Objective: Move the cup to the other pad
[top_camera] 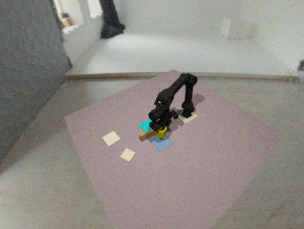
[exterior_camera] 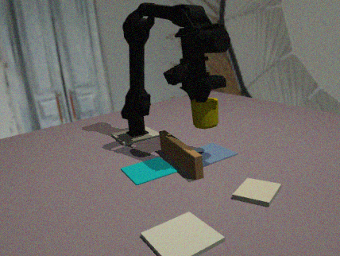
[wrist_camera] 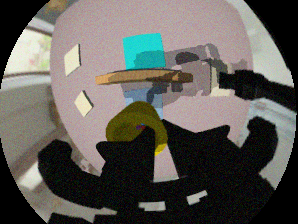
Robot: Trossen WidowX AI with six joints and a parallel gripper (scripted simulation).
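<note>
Right now my gripper tip is 1 cm short of the teal pad, 17 cm to the left of it and 12 cm above it. The rest, counted from my gripper tip: yellow cup (2 cm ahead); wooden bar (2 cm ahead, 8 cm to the right, 10 cm below).
</note>
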